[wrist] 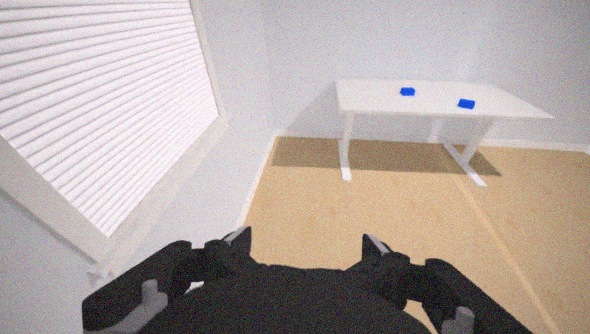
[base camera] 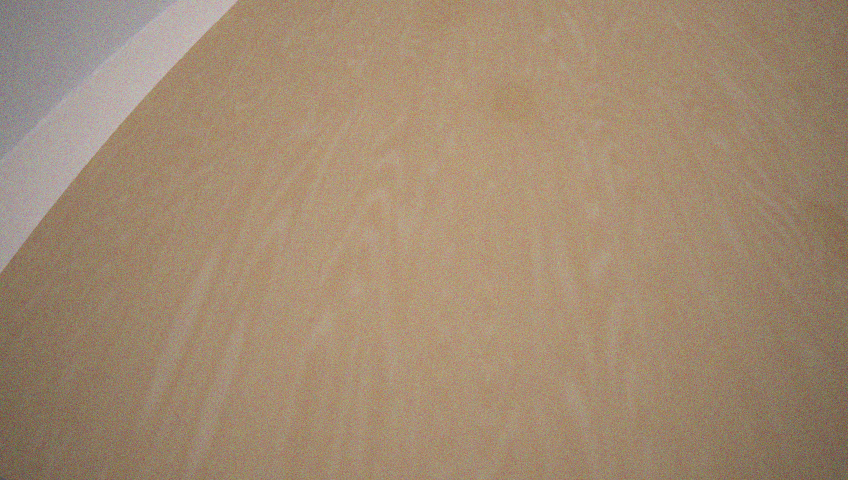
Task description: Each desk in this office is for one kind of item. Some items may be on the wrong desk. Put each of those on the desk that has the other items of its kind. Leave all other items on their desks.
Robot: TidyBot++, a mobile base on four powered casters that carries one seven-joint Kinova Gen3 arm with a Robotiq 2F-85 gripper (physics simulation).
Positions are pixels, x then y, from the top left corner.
Labels:
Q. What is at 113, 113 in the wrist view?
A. A window with white blinds.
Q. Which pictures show my gripper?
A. The wrist view only.

